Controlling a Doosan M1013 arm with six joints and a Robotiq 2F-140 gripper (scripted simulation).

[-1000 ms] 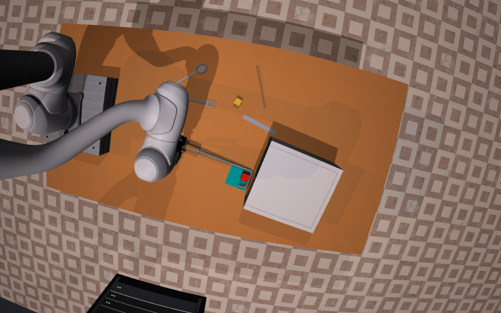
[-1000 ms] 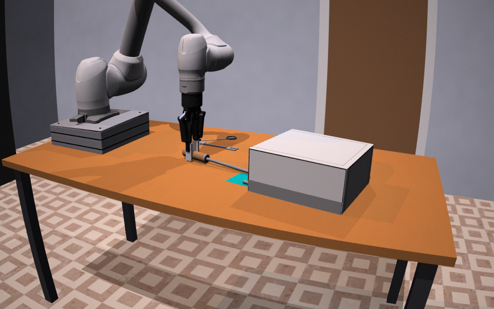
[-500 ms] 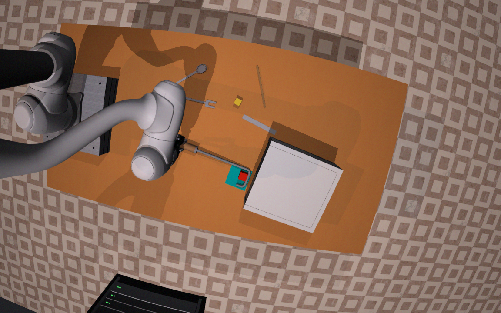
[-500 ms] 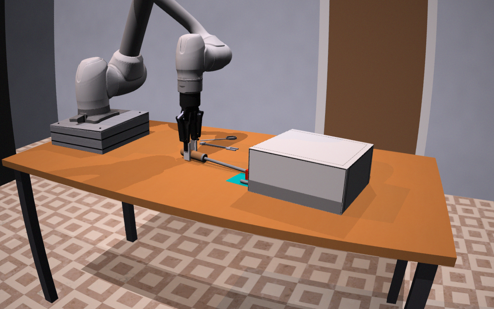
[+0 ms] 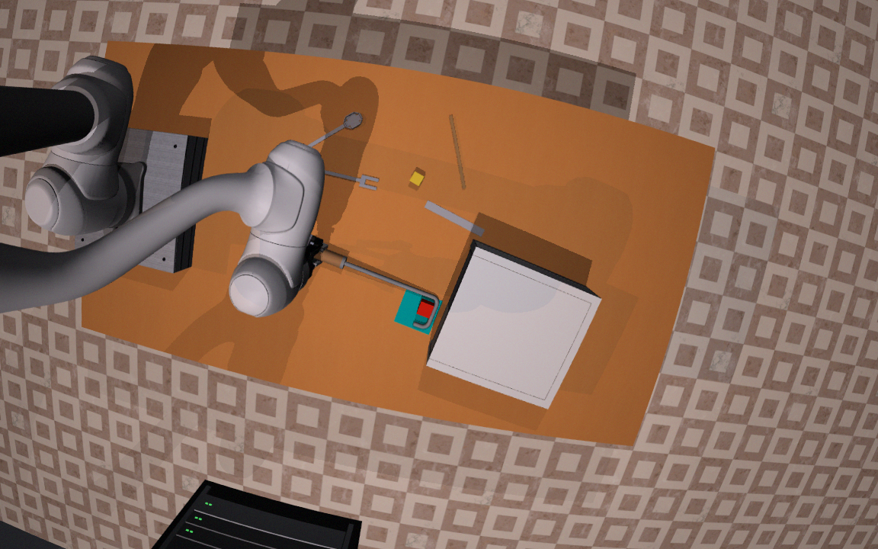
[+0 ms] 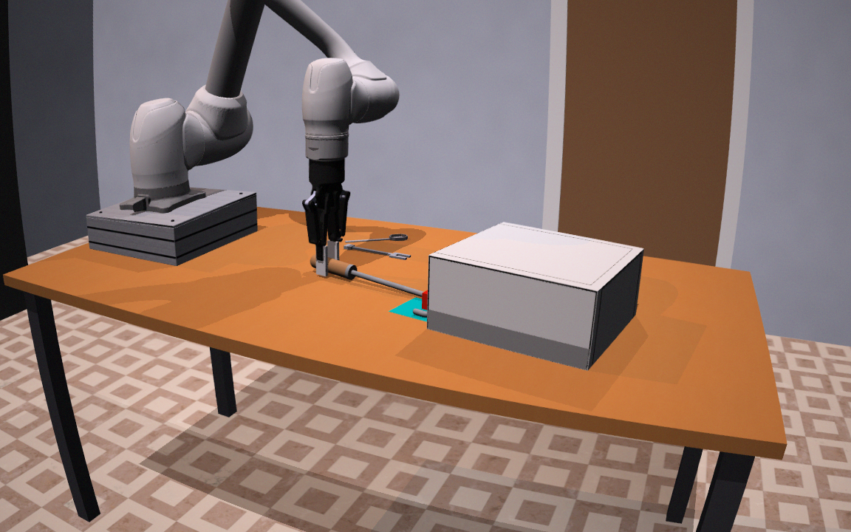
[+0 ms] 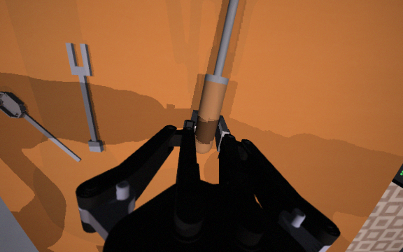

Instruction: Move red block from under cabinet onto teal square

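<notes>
Now: the hook tool 13 cm ahead of my hand, 7 cm to the right of it and 2 cm below it. From my hand the other things lie so: teal square (25 cm ahead, 11 cm to the right, 4 cm below); then forked tool (3 cm ahead, 19 cm to the left, 3 cm below); then red block (27 cm ahead, 9 cm to the right, 2 cm below).
</notes>
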